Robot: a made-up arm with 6 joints.
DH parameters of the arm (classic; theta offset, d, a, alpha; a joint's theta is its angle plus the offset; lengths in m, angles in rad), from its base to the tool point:
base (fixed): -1.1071 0 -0.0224 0
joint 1: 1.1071 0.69 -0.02 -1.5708
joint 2: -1.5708 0 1.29 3.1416
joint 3: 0 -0.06 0 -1.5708
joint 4: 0 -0.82 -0.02 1.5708
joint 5: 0 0.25 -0.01 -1.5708
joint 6: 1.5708 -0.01 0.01 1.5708
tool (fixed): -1.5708 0.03 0 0
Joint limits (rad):
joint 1: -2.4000..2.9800
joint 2: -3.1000..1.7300
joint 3: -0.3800..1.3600
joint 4: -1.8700..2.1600
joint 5: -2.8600..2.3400
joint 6: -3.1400..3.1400
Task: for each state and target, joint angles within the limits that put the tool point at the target. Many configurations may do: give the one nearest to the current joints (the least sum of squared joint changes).
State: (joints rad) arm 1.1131 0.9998 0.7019 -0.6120 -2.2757 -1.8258
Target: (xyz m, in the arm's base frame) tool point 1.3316 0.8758 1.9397
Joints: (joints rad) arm 0.6818 0.6888 1.1832 -0.4676 -2.2781 -1.8065
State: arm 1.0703 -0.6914 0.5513 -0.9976 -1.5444 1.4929
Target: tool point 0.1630 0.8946 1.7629
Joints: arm 1.3855 0.0847 0.0822 -1.1153 -1.5322 1.4910
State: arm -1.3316 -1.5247 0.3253 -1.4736 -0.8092 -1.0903
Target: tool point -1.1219 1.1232 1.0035
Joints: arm -0.7661 -1.9613 0.3357 -1.3715 -0.8026 -1.0886
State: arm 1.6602 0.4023 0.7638 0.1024 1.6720 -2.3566
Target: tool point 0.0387 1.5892 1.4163
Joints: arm 1.6789 0.6548 0.3187 -0.0437 1.6641 -2.3467
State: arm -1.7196 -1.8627 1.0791 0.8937 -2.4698 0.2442
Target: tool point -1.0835 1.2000 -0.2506
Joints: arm -0.9275 -2.5241 0.3551 0.6309 -2.5015 0.2552
